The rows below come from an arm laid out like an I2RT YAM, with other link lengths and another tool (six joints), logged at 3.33 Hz.
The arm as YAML. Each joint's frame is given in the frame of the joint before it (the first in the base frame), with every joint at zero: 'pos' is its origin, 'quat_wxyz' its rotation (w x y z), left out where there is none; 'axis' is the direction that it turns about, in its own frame. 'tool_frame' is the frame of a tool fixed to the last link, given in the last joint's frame.
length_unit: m
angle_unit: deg
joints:
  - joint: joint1
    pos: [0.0, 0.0, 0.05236]
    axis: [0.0, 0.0, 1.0]
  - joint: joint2
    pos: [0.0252, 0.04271, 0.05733]
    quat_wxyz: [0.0, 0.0, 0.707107, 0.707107]
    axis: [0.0, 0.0, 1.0]
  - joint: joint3
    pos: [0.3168, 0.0, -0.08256]
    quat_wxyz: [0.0, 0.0, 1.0, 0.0]
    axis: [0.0, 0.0, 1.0]
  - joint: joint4
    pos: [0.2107, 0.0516, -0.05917]
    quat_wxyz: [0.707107, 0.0, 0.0, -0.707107]
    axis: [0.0, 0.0, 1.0]
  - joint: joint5
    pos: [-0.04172, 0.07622, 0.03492]
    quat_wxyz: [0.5, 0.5, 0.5, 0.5]
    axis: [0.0, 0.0, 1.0]
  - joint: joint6
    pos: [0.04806, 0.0, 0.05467]
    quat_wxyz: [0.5, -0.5, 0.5, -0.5]
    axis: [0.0, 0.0, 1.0]
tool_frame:
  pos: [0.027, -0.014, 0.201]
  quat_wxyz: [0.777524, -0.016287, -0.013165, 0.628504]
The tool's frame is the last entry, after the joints.
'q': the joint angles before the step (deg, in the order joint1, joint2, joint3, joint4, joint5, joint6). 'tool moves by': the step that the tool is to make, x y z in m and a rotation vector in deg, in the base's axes. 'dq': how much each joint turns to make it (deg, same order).
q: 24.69, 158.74, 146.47, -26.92, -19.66, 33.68
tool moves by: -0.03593, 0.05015, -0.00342, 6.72, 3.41, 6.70
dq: 2.28, 1.52, -1.91, 4.68, -8.15, 3.42
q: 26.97, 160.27, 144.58, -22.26, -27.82, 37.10
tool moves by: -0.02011, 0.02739, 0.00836, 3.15, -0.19, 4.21
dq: 1.55, 0.23, -0.82, 3.00, -3.75, 0.64
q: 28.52, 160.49, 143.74, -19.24, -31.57, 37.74
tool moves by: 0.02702, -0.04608, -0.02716, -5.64, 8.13, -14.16
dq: -0.90, -1.61, -1.20, -6.62, 11.03, 8.29
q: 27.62, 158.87, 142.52, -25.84, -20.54, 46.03
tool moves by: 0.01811, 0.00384, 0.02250, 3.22, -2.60, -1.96
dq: -0.27, 0.07, 1.05, 3.69, 0.24, 2.51
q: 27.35, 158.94, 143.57, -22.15, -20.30, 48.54
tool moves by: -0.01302, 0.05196, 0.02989, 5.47, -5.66, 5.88
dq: 2.73, 1.63, 2.05, 7.17, -3.77, -0.03
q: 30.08, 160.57, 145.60, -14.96, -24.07, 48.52
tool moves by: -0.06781, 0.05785, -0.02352, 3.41, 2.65, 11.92
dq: 3.82, 2.63, -2.25, 4.23, -9.16, -0.43
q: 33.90, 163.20, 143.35, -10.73, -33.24, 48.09
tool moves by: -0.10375, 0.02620, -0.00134, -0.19, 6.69, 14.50
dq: 3.64, -3.95, -6.98, -5.01, -11.07, -3.95
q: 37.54, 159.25, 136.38, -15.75, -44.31, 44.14
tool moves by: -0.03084, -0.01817, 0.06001, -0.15, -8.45, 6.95
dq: -0.19, -9.39, -4.30, -7.20, -2.15, -12.25
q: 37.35, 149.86, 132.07, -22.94, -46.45, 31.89
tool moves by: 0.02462, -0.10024, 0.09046, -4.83, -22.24, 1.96
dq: -7.46, -15.39, -2.19, -15.42, 4.04, -25.79
